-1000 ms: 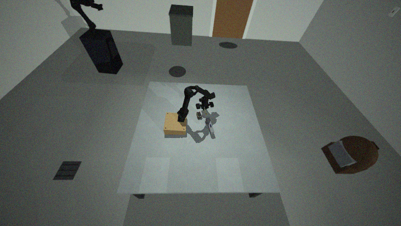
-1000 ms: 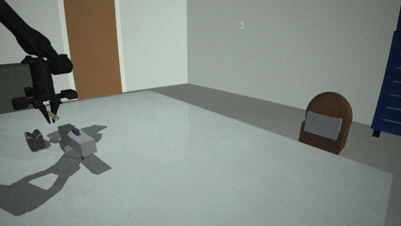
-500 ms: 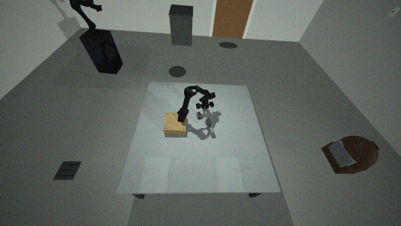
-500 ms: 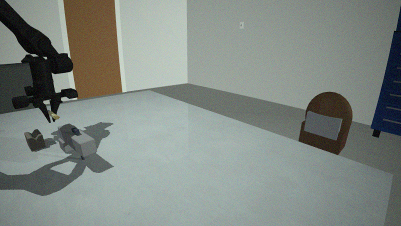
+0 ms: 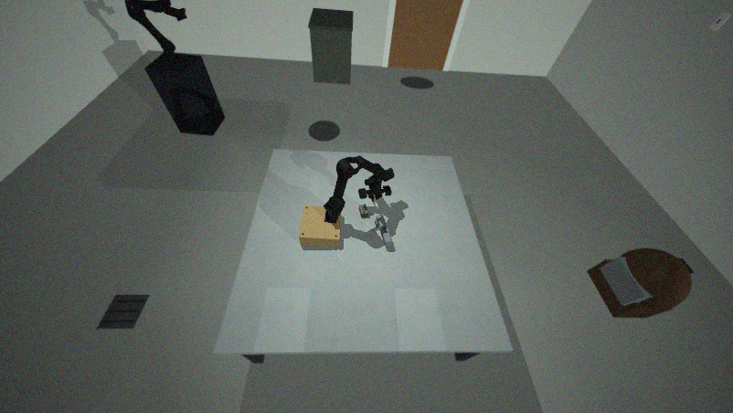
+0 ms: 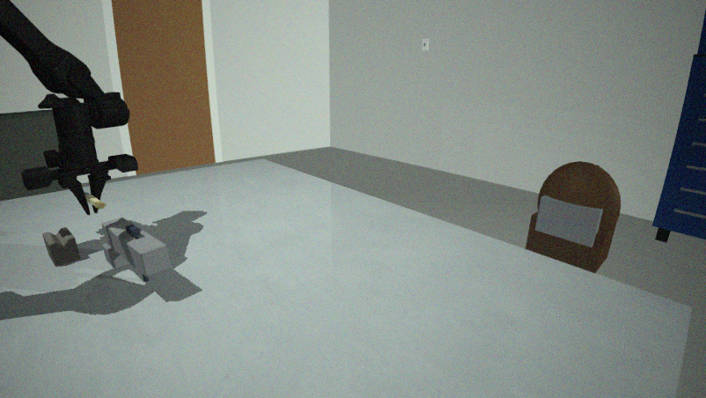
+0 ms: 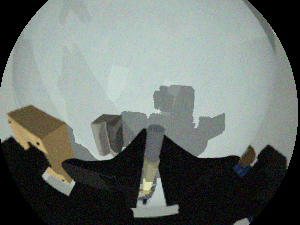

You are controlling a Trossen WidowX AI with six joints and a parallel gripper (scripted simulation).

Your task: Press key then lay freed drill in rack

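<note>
Now: gripper tip 4 cm to the left of the drill, 3 cm below it and 1 cm short of it. Round my gripper tip: rack 6 cm to the right, 6 cm behind, 3 cm below; then grey housing 19 cm to the right, 6 cm ahead, 1 cm below; then small blue key 22 cm to the right, 7 cm ahead.
</note>
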